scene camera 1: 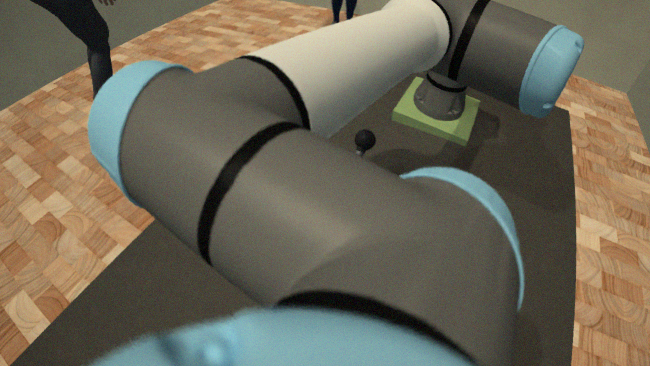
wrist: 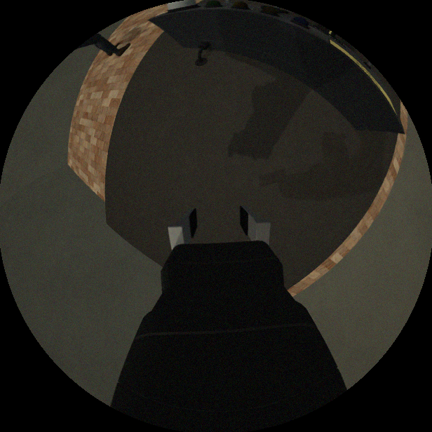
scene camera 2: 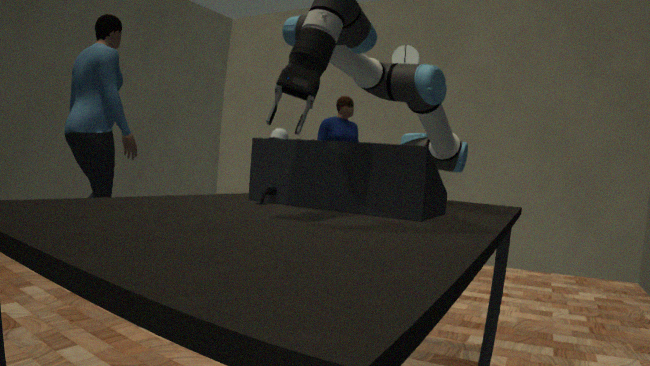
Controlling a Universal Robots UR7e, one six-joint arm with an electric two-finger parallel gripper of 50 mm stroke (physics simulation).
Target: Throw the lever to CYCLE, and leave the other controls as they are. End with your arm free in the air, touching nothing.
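Places are measured from the arm's base along level axes (x back, y left, z down), in centimetres.
Where they show: gripper, between the fingertips: [scene camera 2: 282,127]; arm's base, origin of its link: [scene camera 1: 438,104].
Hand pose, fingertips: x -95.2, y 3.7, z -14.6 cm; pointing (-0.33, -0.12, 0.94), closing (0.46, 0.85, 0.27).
Observation:
Each offset is from my fingertips to the top centre of the thing. "spot": to the spot under its first point. Level surfaces: height alone.
A black ball knob on a short metal stem {spot: dz +2.0, dx +54.4, dy -10.7 cm} [scene camera 1: 365,140], which looks like the lever, shows past the arm in scene camera 1; its base and any CYCLE label are hidden. The dark console [scene camera 2: 345,175] [wrist: 240,37] shows its plain back wall in scene camera 2 and lies at the top edge of the wrist view. Small green [wrist: 214,3], yellow [wrist: 240,5] and blue [wrist: 300,21] controls show along its top. My gripper [scene camera 2: 284,127] [wrist: 218,216] is open and empty, in the air above table height, apart from the console. It is hidden in scene camera 1.
The console stands on the dark table {dz +17.7 cm} [scene camera 1: 550,165] [scene camera 2: 250,260] [wrist: 175,150]. A white dome {spot: dz -1.4, dx +33.3, dy -23.2 cm} [scene camera 2: 279,133] shows at the console's top. A small dark bent part {spot: dz +14.4, dx +28.7, dy -21.6 cm} [scene camera 2: 270,191] [wrist: 202,54] is low at its back. The arm's green base plate [scene camera 1: 430,122] is beyond the knob. People stand around the table.

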